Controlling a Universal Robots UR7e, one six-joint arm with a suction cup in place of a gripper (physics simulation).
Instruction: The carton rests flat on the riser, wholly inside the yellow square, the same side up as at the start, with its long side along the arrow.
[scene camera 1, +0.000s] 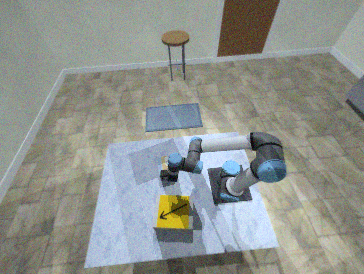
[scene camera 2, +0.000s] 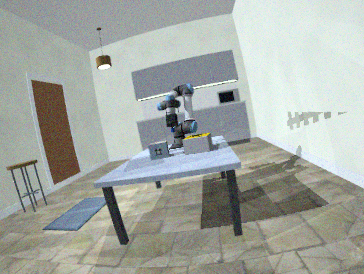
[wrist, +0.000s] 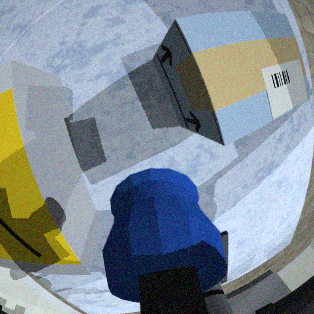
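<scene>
The carton (scene camera 1: 164, 161) (scene camera 2: 159, 151) (wrist: 240, 75), light blue with a tan band and a barcode label on top, stands on the table beside the riser. Its end face shows up arrows. My gripper (scene camera 1: 172, 175) (scene camera 2: 173, 129) (wrist: 155, 195), a blue suction cup, is open and holds nothing. It hangs above the table between the carton and the riser, apart from both, and partly hides the carton in scene camera 1. The grey riser (scene camera 1: 174, 235) (scene camera 2: 198, 145) (wrist: 45, 115) bears the yellow square (scene camera 1: 167, 202) (scene camera 2: 200, 135) (wrist: 10, 125) with a black arrow (scene camera 1: 172, 212) on top.
The pale blue table (scene camera 1: 115, 225) (scene camera 2: 170, 171) carries the arm's dark base plate (scene camera 1: 216, 192), to the right of the riser in scene camera 1. A blue-grey mat (scene camera 1: 173, 117) (scene camera 2: 75, 215) and a stool (scene camera 1: 175, 38) (scene camera 2: 22, 165) are on the floor beyond the table.
</scene>
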